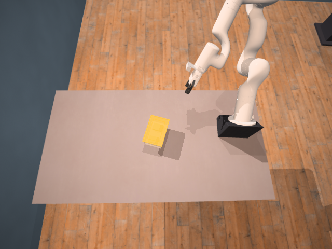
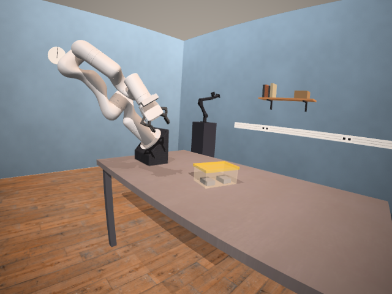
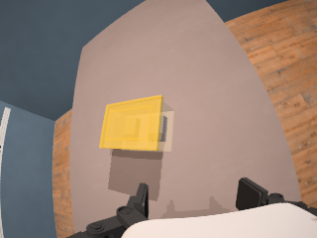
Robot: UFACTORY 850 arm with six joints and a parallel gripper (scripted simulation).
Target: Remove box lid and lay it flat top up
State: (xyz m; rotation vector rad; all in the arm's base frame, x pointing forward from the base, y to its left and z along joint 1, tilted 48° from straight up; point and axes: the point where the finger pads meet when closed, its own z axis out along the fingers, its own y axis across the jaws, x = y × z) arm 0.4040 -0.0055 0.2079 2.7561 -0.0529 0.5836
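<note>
Right now the yellow lid is 200 mm ahead of my hand, 230 mm to the left of it and 200 mm below it. Also, from my hand: clear box: 200 mm ahead, 230 mm to the left, 250 mm below.
</note>
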